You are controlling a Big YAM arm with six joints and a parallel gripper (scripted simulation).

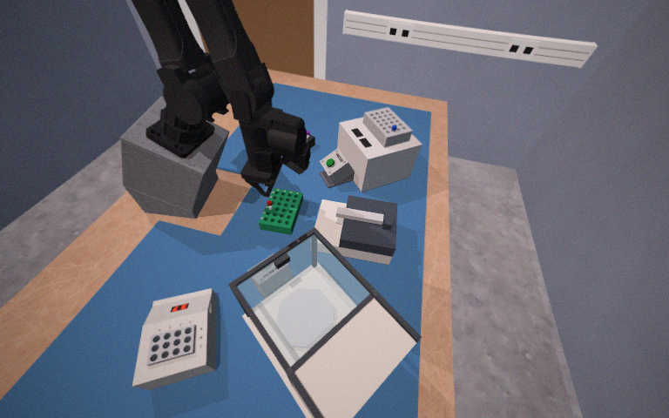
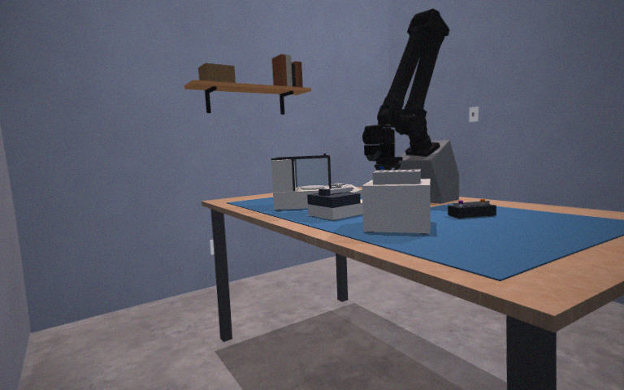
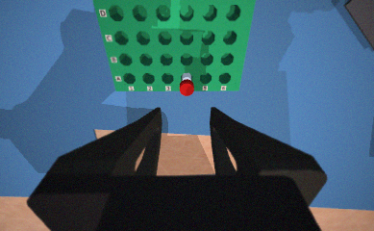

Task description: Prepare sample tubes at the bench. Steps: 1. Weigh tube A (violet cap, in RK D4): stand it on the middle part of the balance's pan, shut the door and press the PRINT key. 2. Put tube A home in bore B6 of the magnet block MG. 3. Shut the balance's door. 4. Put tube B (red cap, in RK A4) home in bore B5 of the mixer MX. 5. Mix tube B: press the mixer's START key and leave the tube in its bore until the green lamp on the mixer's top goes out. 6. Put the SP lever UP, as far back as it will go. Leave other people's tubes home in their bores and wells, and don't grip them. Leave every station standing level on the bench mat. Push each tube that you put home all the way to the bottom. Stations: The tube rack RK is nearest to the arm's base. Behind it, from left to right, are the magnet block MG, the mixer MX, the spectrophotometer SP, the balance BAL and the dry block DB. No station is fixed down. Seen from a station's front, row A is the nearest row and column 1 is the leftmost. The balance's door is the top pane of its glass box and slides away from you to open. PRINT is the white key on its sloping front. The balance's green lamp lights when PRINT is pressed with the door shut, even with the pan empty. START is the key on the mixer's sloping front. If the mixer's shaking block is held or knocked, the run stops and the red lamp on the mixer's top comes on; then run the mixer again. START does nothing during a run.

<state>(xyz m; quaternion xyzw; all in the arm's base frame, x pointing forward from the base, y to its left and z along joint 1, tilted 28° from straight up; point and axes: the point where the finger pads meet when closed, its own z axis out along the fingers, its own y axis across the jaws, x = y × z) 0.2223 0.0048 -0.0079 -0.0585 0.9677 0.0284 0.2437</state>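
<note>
My hand is 9 cm above the green rack RK, 2 cm short of it and 1 cm to the right of it. From my hand the other things lie so: SP lever: 24 cm ahead, 2 cm below, 1 cm to the left; then white print key: 17 cm to the right, 7 cm ahead, 4 cm below; then green start key: 19 cm to the left, 10 cm ahead, 4 cm below.
</note>
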